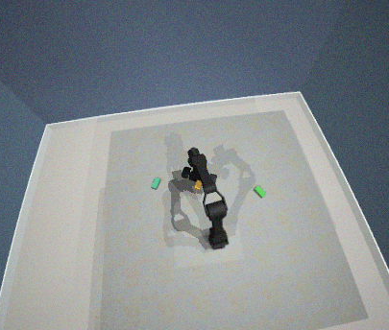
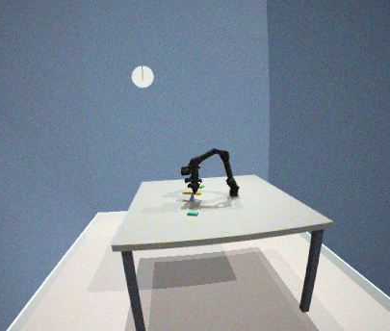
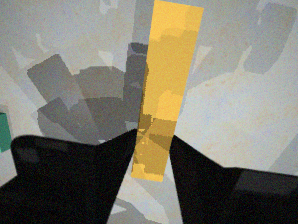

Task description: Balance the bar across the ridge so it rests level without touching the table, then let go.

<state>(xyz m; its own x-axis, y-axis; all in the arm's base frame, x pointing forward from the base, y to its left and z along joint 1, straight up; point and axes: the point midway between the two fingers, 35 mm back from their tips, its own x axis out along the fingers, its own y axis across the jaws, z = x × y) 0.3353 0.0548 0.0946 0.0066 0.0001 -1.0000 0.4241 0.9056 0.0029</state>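
My gripper tip is now 3 cm short of the yellow bar and 1 cm to the left of it. Round my gripper tip: blue-grey ridge 2 cm ahead, 1 cm to the right, 3 cm below; then teal block 5 cm ahead, 26 cm to the left, 5 cm below.
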